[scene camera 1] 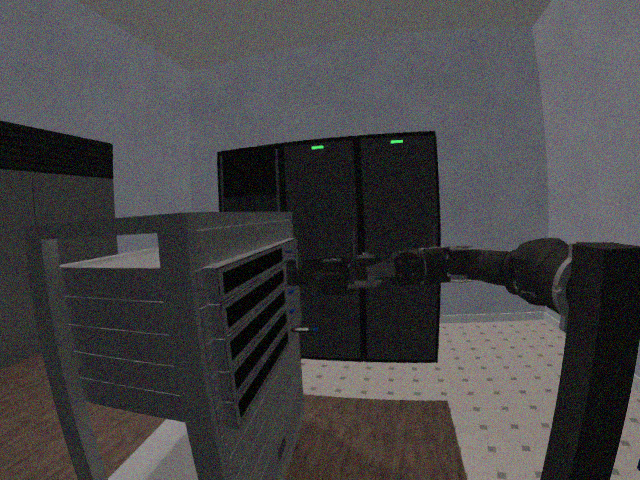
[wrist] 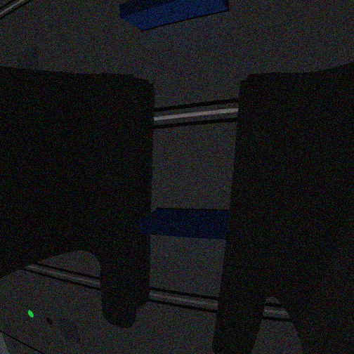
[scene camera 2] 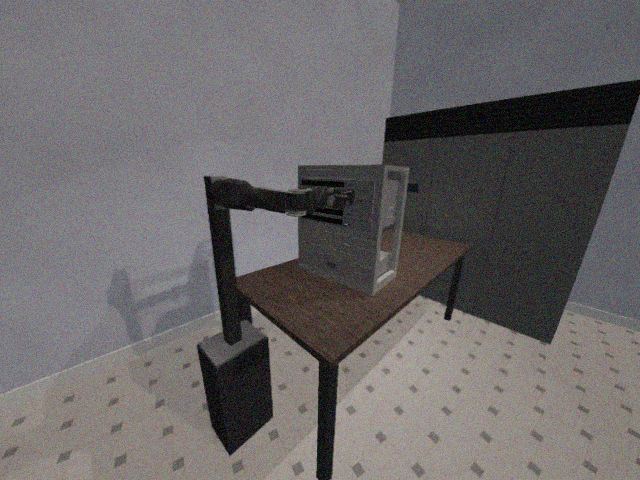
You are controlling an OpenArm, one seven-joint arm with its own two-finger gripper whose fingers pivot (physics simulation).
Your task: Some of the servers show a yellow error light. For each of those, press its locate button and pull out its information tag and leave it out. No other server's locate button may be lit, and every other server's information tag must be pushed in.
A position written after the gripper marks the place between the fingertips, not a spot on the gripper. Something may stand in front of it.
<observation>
In view: the gripper (wrist: pixel 194 212), a blue information tag (wrist: pixel 212 224) and a black post (scene camera 1: pixel 589 415).
</observation>
